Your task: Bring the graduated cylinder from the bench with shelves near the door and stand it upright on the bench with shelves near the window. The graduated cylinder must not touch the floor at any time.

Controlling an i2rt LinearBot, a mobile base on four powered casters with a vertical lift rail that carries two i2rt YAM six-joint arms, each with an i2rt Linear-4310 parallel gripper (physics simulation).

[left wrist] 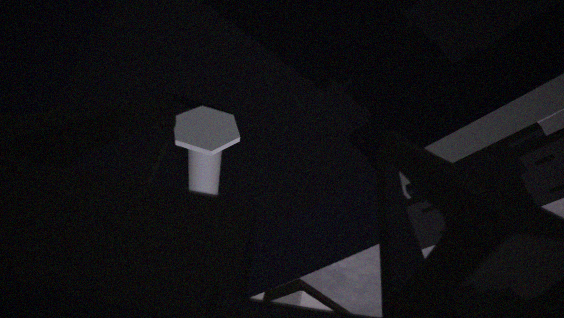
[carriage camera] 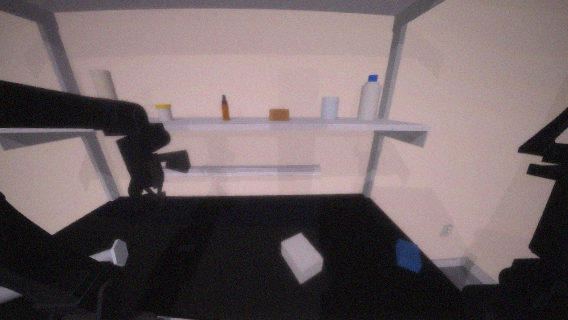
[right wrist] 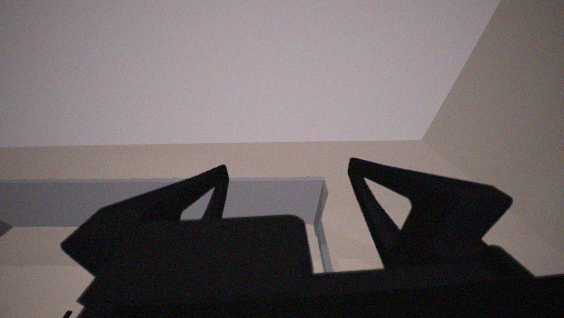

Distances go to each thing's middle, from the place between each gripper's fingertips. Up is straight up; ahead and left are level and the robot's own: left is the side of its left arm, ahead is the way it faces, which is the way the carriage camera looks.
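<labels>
Graduated cylinder (left wrist: pixel 205 132), from my left hand: 200 mm below, 320 mm to the left, 80 mm behind.
Graduated cylinder, from my right hand: 500 mm below, 1040 mm to the left, 110 mm ahead.
</labels>
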